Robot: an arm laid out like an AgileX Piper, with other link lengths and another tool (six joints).
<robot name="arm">
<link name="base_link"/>
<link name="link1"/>
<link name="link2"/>
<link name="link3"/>
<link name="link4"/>
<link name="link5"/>
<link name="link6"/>
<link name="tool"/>
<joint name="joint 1" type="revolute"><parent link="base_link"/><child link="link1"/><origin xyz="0.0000 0.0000 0.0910"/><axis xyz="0 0 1"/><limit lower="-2.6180" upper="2.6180"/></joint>
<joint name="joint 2" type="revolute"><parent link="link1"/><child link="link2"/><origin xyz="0.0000 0.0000 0.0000"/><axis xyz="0 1 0"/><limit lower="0.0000" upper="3.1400"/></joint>
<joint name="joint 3" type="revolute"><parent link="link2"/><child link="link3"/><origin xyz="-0.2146 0.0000 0.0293"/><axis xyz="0 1 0"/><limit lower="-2.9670" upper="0.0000"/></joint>
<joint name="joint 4" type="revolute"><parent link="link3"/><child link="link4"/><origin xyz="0.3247 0.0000 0.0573"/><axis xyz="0.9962 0 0.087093"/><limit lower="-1.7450" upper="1.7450"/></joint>
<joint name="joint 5" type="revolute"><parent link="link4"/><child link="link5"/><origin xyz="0.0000 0.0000 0.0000"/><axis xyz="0 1 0"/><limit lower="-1.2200" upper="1.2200"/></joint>
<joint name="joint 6" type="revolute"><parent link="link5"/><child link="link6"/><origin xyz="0.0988 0.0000 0.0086"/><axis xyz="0.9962 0 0.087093"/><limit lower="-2.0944" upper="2.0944"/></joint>
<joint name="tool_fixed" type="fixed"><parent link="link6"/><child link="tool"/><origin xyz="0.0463 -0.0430 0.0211" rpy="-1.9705 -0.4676 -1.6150"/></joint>
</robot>
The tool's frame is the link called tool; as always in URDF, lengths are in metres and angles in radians.
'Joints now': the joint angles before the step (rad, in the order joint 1, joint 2, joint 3, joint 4, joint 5, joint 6). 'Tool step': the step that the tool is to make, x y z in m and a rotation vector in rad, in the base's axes. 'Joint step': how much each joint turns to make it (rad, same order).
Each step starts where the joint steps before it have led.
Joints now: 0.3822 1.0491 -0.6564 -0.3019 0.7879 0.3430
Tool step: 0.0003 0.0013 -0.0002 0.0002 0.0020 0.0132
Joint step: 0.0000 -0.0001 0.0001 0.0097 -0.0020 -0.0181
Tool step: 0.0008 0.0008 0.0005 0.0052 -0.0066 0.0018
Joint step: 0.0002 -0.0001 -0.0001 0.0017 -0.0082 0.0001
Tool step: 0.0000 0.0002 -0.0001 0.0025 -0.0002 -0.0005
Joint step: -0.0001 -0.0001 0.0001 0.0022 -0.0012 0.0001
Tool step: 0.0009 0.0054 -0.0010 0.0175 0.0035 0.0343
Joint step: 0.0001 0.0003 -0.0002 0.0432 -0.0133 -0.0512
